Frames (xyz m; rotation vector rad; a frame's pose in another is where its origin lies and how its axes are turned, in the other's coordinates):
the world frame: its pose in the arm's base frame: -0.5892 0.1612 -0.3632 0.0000 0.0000 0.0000
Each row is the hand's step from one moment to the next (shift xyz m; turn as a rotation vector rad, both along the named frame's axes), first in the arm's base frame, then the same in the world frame.
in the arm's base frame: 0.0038 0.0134 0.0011 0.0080 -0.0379 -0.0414
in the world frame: 0.0038 0.0134 0.0011 0.0080 -0.0379 -0.0414
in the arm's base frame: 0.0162 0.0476 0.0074 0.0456 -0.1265 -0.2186
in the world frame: 0.0162 0.0476 0.0074 0.0456 -0.1265 -0.2186
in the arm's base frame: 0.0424 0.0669 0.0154 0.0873 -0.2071 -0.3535
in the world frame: 0.0424 0.0669 0.0154 0.0873 -0.2071 -0.3535
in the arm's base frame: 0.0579 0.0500 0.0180 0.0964 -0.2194 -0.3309
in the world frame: 0.0579 0.0500 0.0180 0.0964 -0.2194 -0.3309
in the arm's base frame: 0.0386 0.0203 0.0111 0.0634 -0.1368 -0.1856
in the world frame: 0.0386 0.0203 0.0111 0.0634 -0.1368 -0.1856
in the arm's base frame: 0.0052 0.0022 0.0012 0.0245 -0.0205 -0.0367
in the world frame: 0.0052 0.0022 0.0012 0.0245 -0.0205 -0.0367
